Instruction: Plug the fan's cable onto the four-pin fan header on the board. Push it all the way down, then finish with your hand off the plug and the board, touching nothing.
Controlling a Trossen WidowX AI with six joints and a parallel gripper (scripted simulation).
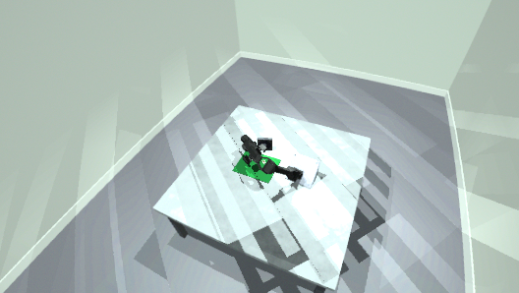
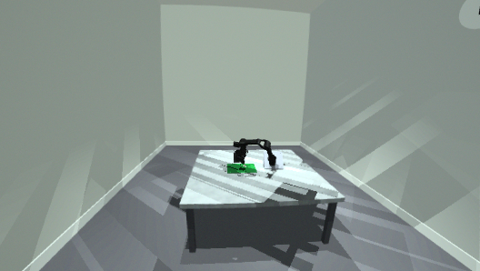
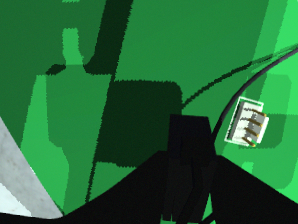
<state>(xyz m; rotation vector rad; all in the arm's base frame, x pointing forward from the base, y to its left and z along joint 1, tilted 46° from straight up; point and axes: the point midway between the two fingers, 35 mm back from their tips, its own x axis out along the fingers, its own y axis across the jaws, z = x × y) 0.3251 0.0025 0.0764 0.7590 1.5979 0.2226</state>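
Right now my gripper tip is 10 mm short of the green board, 10 mm to the left of it and 100 mm above it. Also, from my gripper tip: black fan plug (10 mm behind, 10 mm below); white four-pin header (20 mm behind, 60 mm to the right, 80 mm below); black fan (40 mm ahead, 180 mm to the right, 20 mm below).
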